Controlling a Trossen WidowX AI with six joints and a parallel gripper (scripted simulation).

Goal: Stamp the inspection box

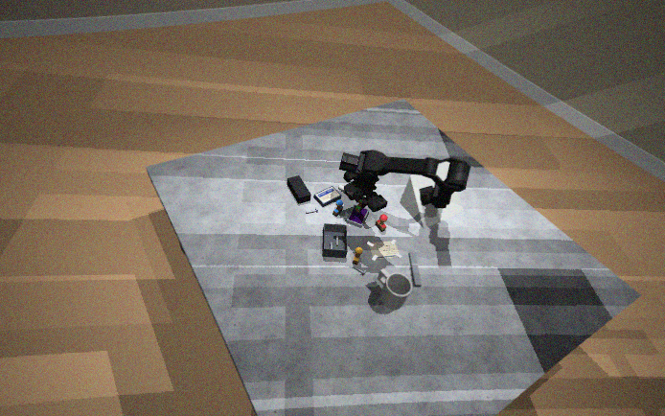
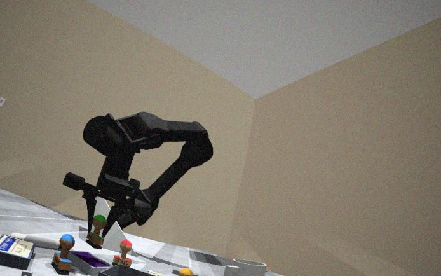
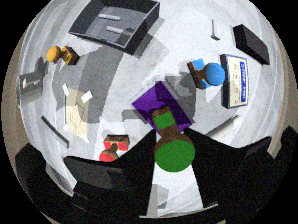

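Now: the purple ink pad 60 mm below my gripper tip. Round my gripper tip: red-knobbed stamp: 80 mm to the left, 60 mm behind, 50 mm below; then green-knobbed stamp: right at my gripper tip; then blue-knobbed stamp: 60 mm ahead, 50 mm to the right, 50 mm below.
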